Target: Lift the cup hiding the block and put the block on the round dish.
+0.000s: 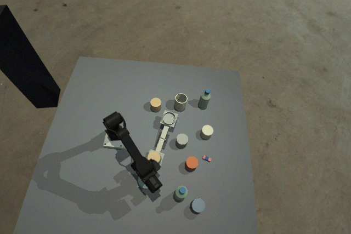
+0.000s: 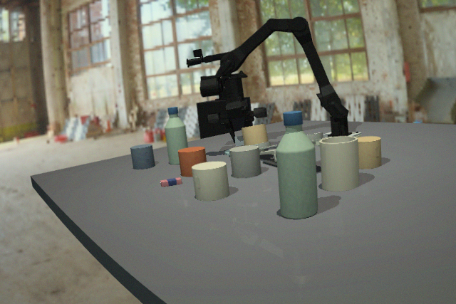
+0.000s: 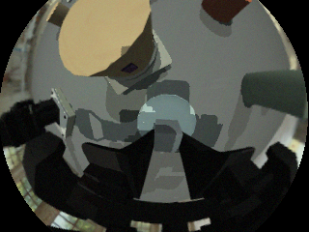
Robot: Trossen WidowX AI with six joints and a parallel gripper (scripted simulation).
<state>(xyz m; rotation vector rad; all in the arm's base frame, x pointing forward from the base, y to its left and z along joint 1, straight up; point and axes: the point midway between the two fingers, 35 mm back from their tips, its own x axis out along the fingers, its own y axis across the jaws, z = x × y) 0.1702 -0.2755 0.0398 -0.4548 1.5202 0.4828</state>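
Right now the round dish is 30 mm below my gripper tip. The rest, counted from my gripper tip: orange cylinder (270 mm ahead, 70 mm to the left, 10 mm above); then balance beam (220 mm to the left, 110 mm ahead, 10 mm above); then grey block (10 mm above).
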